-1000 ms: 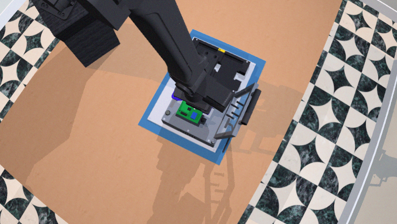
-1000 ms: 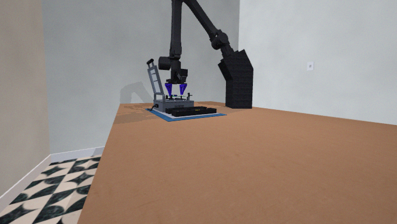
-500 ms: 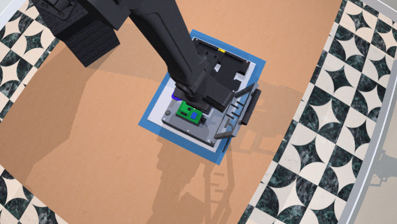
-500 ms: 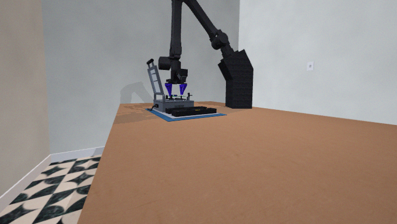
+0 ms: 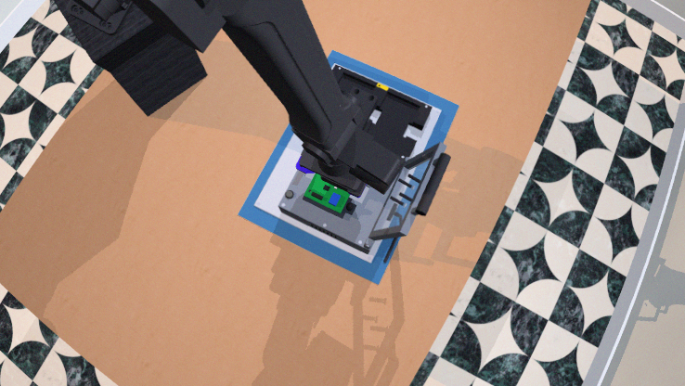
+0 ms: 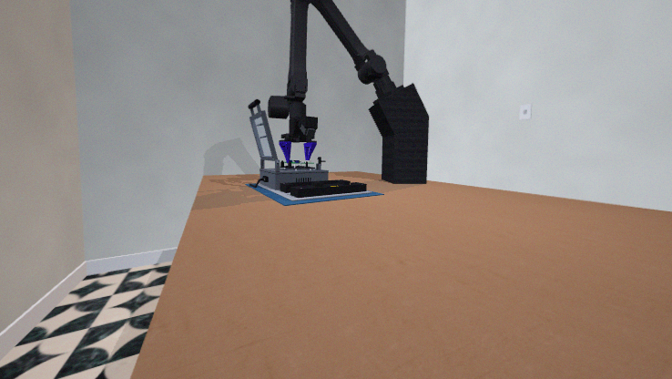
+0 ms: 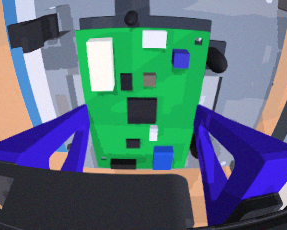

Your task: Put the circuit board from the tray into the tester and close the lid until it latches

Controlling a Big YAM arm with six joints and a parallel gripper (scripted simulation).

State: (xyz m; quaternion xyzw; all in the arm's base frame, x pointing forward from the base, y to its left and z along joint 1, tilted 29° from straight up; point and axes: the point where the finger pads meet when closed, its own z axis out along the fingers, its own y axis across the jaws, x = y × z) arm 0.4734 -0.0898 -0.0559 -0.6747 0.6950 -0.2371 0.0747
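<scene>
Right now my hand is right at the green circuit board. From my hand the other things lie so: black plate 10 mm ahead, 10 mm to the left, 20 mm below; then tester 40 mm ahead, 40 mm to the left, 20 mm above; then dark latch hook 50 mm behind, 60 mm to the left.
</scene>
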